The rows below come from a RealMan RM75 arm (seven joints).
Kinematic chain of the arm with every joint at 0, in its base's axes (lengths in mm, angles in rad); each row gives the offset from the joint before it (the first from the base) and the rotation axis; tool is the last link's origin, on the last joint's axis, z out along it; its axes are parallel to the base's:
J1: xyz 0 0 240.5 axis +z
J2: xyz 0 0 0 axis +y
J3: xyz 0 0 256 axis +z
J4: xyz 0 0 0 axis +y
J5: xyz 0 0 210 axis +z
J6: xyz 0 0 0 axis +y
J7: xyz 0 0 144 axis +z
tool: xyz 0 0 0
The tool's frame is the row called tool.
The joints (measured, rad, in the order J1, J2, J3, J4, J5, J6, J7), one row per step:
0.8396, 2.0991, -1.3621, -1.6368, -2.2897, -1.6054, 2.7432
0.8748, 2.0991, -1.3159, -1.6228, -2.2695, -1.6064, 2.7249
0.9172, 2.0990, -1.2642, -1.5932, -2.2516, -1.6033, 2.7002
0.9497, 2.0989, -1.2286, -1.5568, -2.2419, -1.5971, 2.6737
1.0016, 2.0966, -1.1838, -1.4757, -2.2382, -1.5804, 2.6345
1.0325, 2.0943, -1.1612, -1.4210, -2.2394, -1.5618, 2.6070
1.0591, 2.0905, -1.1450, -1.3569, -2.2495, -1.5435, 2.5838
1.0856, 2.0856, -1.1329, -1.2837, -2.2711, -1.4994, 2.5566
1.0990, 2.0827, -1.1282, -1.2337, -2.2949, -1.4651, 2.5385
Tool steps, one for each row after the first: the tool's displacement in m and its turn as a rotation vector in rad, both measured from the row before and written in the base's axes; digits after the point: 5 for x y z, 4 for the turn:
-0.01037, 0.00477, 0.00692, 0.0047, 0.0355, 0.0222
-0.01043, 0.00675, 0.00636, 0.0039, 0.0365, 0.0206
-0.00602, 0.00620, 0.00252, -0.0010, 0.0214, 0.0137
-0.00579, 0.01177, -0.00064, -0.0074, 0.0187, 0.0041
-0.00302, 0.00793, -0.00165, -0.0007, 0.0089, 0.0033
0.00120, 0.00860, -0.00388, -0.0035, -0.0044, -0.0115
0.00225, 0.01217, -0.00470, 0.0181, -0.0060, -0.0134
0.00437, 0.00878, -0.00386, 0.0188, -0.0132, -0.0133

